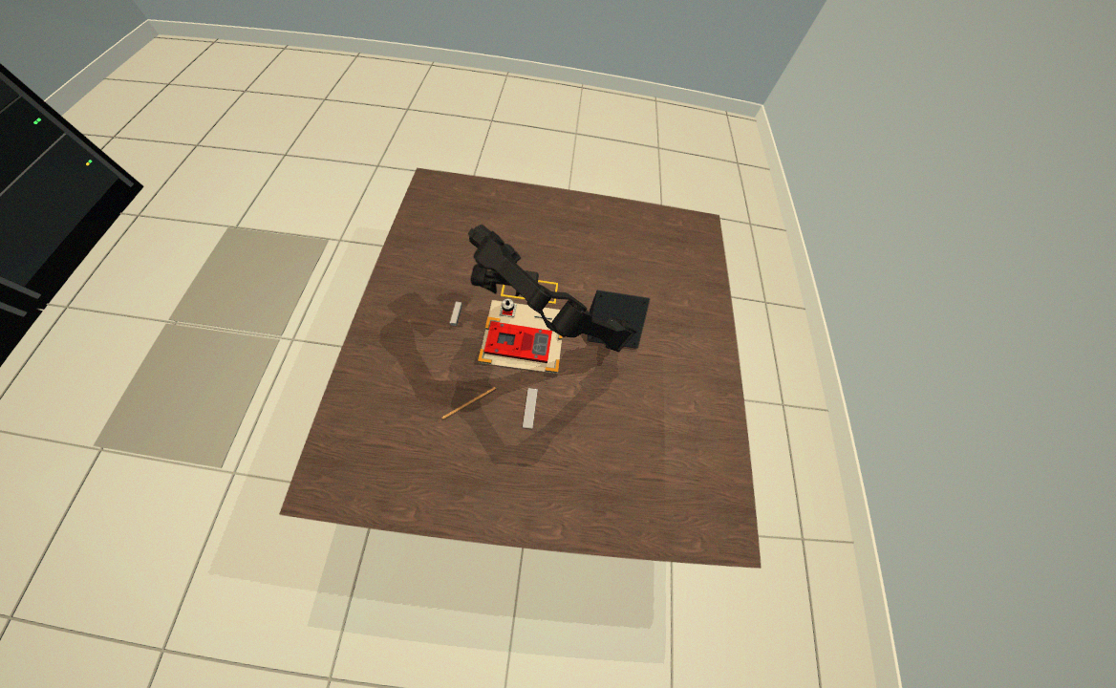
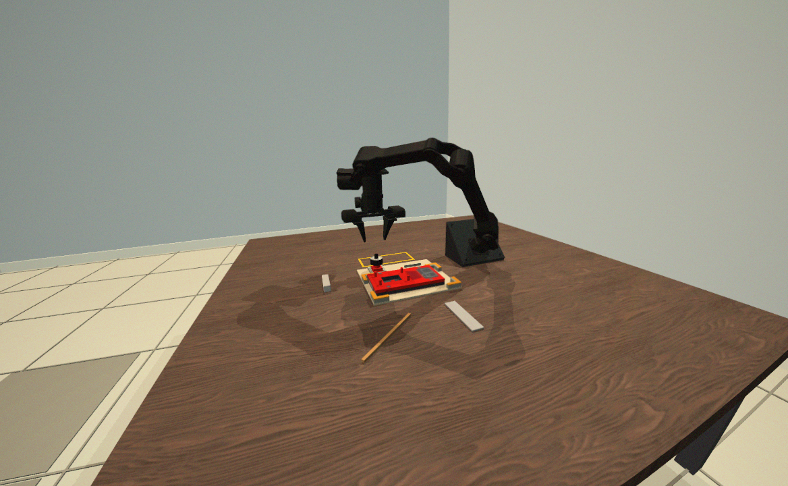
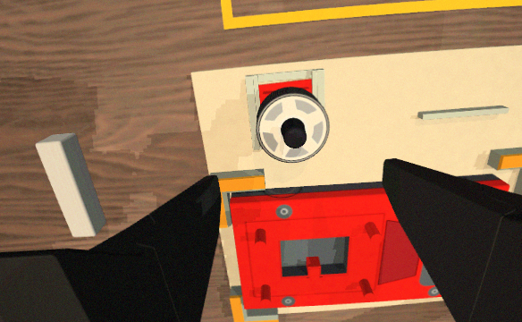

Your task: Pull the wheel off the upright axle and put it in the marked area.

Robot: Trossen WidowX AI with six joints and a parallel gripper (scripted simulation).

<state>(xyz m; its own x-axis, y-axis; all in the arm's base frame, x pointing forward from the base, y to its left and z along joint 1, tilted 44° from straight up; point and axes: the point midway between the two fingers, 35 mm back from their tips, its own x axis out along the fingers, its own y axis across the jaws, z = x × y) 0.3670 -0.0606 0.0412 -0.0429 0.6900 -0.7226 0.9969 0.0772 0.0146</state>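
Now: the wheel 7 cm below my gripper tip. From my gripper tip the other things lie so: black axle 7 cm below; then flat grey strip 14 cm behind, 31 cm to the left, 10 cm below; then thin wooden stick 4 cm ahead, 33 cm to the left, 10 cm below.
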